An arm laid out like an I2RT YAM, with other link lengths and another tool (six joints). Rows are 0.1 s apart.
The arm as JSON. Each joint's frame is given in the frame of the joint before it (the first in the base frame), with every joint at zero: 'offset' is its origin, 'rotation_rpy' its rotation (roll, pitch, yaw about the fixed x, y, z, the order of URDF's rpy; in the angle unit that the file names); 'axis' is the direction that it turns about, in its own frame. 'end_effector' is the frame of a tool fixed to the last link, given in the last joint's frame.
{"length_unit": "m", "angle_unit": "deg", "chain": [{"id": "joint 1", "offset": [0.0, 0.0, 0.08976], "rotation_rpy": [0.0, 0.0, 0.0], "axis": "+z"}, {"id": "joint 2", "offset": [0.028, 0.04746, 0.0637], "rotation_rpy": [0.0, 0.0, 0.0], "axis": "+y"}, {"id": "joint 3", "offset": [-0.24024, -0.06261, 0.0], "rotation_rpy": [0.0, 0.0, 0.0], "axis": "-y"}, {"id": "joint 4", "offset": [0.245, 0.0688, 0.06], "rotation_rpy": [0.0, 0.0, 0.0], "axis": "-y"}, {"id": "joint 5", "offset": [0.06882, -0.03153, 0.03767], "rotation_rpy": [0.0, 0.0, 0.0], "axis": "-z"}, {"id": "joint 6", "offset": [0.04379, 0.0, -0.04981], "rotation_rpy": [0.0, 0.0, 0.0], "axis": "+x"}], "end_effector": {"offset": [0.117, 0.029, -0.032], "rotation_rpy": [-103.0, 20.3, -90.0]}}
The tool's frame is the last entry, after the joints.
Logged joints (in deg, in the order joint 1, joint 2, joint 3, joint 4, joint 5, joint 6), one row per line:
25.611, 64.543, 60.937, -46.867, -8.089, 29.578
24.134, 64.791, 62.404, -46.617, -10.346, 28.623
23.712, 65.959, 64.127, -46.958, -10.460, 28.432
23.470, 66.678, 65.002, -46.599, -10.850, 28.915
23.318, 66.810, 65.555, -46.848, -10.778, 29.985
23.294, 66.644, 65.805, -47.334, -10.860, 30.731
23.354, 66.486, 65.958, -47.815, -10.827, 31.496
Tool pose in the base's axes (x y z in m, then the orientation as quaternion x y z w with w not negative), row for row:
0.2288, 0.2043, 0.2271, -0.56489, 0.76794, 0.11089, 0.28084
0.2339, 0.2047, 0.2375, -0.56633, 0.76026, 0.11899, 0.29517
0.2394, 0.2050, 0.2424, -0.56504, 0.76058, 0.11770, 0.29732
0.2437, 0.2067, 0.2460, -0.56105, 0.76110, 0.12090, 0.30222
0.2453, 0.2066, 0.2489, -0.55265, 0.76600, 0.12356, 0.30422
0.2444, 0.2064, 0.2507, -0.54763, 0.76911, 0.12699, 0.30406
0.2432, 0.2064, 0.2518, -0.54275, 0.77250, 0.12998, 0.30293
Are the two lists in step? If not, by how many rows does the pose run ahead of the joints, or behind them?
They are in step.
